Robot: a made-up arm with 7 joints. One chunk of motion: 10 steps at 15 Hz.
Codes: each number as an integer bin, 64 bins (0 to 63) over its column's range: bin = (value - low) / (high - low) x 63, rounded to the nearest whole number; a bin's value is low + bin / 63 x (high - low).
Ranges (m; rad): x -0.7..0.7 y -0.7..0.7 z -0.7..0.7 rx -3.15..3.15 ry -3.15..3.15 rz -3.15..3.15
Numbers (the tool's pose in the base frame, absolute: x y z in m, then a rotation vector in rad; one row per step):
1: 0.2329 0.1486 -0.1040 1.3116 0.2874 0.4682
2: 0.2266 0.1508 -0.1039 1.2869 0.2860 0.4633
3: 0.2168 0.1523 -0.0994 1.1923 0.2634 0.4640
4: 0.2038 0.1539 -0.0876 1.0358 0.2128 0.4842
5: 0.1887 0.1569 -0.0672 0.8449 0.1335 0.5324
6: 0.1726 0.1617 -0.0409 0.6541 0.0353 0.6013
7: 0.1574 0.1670 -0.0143 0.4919 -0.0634 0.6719
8: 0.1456 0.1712 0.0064 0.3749 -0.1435 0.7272
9: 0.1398 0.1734 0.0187 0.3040 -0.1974 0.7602
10: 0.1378 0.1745 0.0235 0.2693 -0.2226 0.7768
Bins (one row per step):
1: 42 38 27 45 34 36
2: 42 38 27 44 34 36
3: 41 38 27 43 34 36
4: 41 38 28 42 34 36
5: 40 39 28 40 33 37
6: 39 39 30 38 32 38
7: 39 39 31 36 31 38
8: 38 39 32 35 30 39
9: 38 39 32 35 30 39
10: 38 39 33 34 29 39

